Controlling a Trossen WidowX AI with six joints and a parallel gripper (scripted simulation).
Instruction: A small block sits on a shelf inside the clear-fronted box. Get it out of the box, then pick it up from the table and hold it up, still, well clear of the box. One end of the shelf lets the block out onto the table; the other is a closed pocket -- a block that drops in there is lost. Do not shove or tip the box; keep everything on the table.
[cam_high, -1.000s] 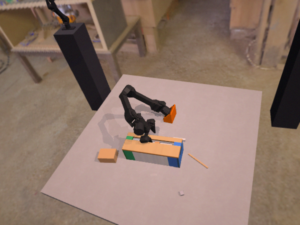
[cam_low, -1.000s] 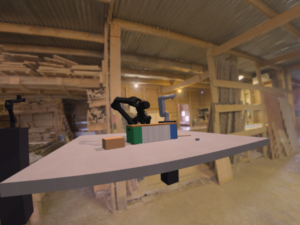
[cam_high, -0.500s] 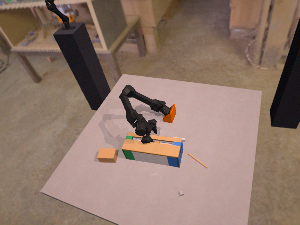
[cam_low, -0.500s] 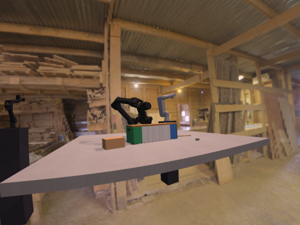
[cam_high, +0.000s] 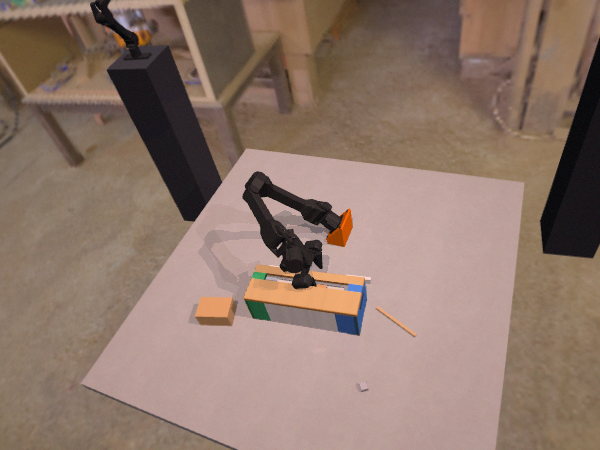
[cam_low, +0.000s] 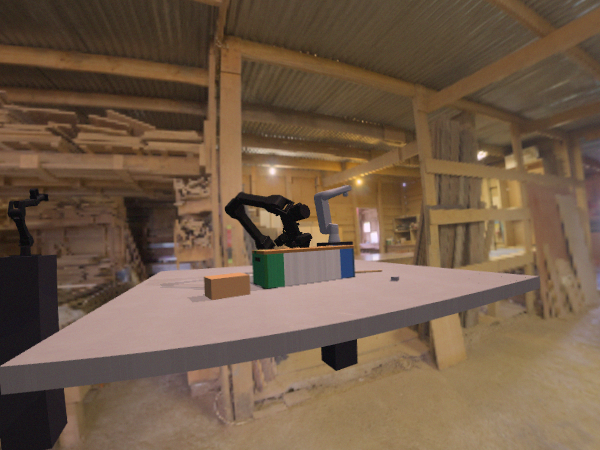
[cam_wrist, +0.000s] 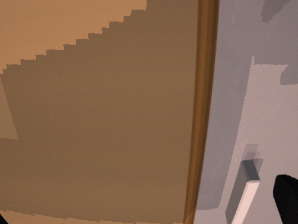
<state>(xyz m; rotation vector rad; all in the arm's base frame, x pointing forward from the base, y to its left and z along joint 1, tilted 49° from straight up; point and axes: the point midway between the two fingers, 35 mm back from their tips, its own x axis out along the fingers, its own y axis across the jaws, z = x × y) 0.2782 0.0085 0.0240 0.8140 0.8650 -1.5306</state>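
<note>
Right now my gripper tip is 5 cm short of the small orange block and 2 cm to the right of it. Also, from my gripper tip: box 4 cm ahead, 3 cm to the right, 2 cm below; then thin wooden stick 7 cm ahead, 27 cm to the left, 8 cm below; then grey cube 31 cm ahead, 21 cm to the left, 8 cm below.
</note>
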